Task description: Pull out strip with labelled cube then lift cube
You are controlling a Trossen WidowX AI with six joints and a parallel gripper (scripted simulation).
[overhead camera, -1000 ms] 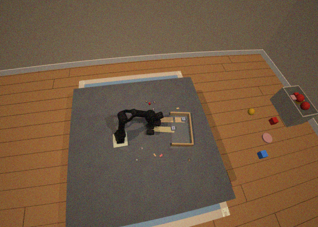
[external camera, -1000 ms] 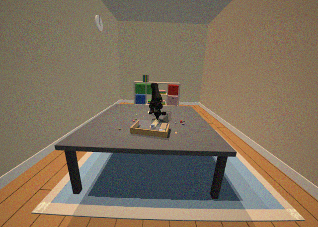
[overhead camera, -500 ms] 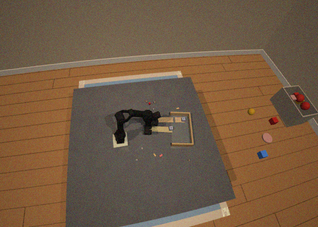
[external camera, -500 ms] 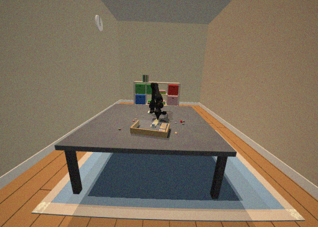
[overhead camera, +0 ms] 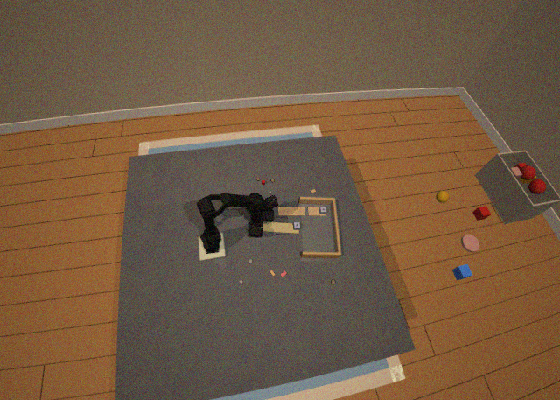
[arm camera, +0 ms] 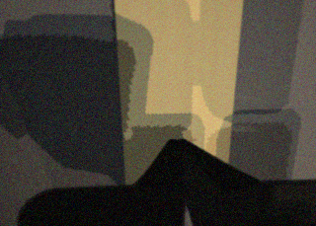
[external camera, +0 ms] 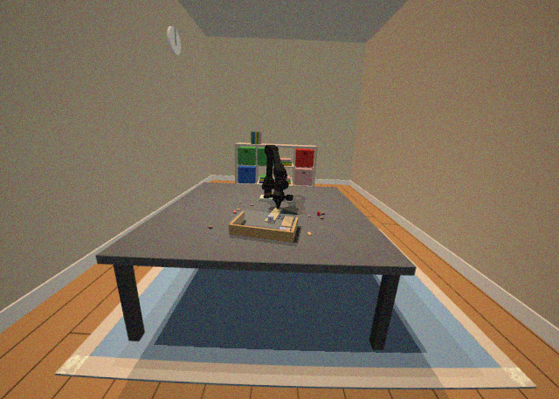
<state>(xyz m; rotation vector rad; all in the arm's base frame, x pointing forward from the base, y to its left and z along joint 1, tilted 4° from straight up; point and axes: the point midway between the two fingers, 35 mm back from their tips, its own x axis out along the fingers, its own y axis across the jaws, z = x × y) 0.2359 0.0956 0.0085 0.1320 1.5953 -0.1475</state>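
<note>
The strip is 90 mm ahead of my gripper tip and 20 mm to the right of it.
</note>
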